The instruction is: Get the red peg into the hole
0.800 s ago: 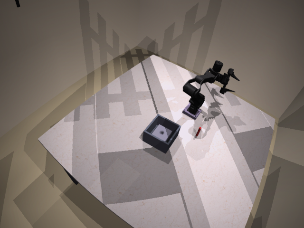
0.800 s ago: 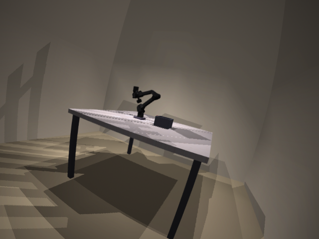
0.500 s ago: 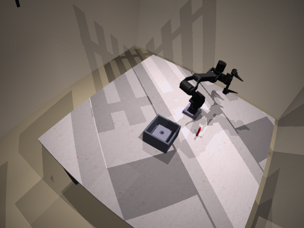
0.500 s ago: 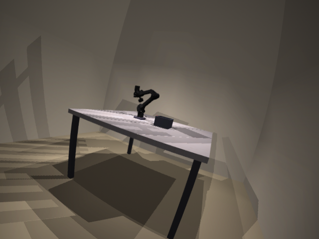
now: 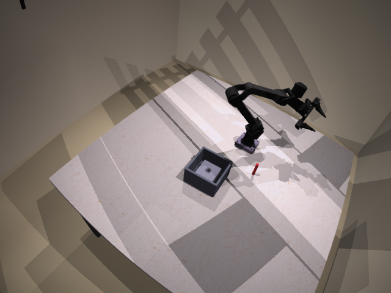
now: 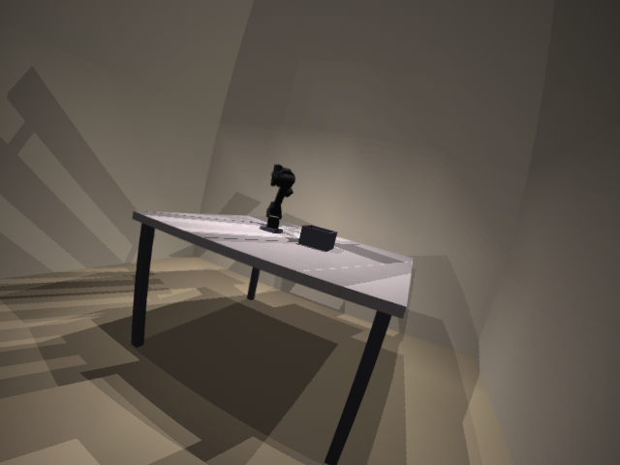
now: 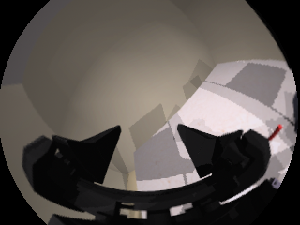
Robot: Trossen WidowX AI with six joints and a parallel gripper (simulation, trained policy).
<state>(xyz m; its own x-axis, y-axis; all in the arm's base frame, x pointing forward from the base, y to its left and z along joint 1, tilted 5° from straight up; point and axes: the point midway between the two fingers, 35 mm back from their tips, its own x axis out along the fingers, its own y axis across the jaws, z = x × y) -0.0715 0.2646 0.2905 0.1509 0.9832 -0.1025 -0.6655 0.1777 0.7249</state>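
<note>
The red peg lies 250 mm ahead of my gripper tip, 190 mm to the right of it and 250 mm below it. Also, from my gripper tip: dark box 410 mm ahead, 370 mm to the right, 260 mm below; plate 410 mm ahead, 370 mm to the right, 240 mm below.
</note>
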